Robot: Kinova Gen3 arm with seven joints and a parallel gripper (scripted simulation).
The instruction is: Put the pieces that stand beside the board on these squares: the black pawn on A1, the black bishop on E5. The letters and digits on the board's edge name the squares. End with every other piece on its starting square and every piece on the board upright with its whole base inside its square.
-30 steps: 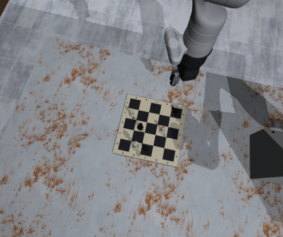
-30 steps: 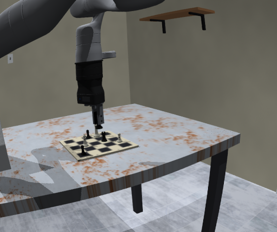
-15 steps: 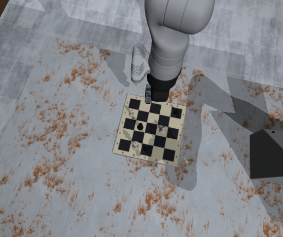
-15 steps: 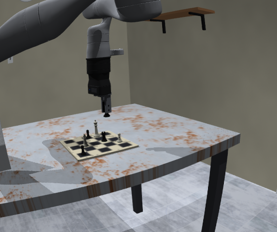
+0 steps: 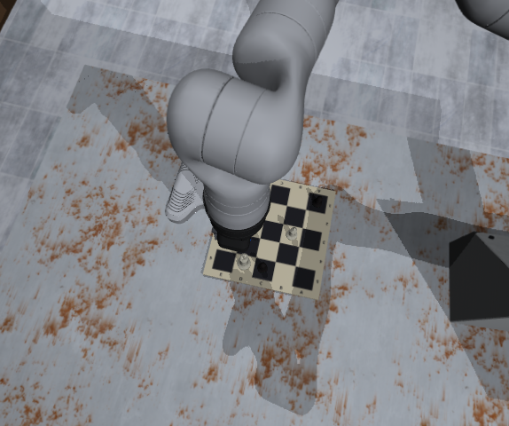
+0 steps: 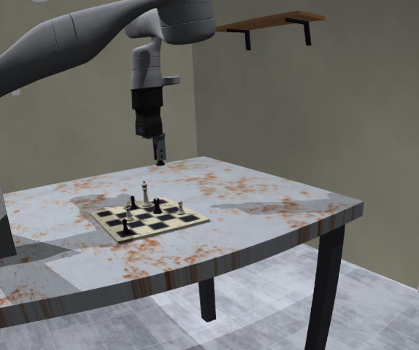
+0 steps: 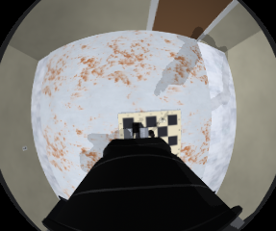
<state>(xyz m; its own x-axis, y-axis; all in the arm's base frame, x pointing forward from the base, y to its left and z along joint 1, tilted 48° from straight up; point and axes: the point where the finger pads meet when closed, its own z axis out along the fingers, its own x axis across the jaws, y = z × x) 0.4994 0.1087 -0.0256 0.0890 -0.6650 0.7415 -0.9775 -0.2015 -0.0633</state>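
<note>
The chessboard lies 70 mm behind my hand, 60 mm to the right of it and 130 mm below it. The rest, counted from my hand: white pawn 10 mm ahead, 90 mm to the right, 120 mm below; white bishop 110 mm behind, 70 mm to the right, 110 mm below; black bishop 10 mm below.
</note>
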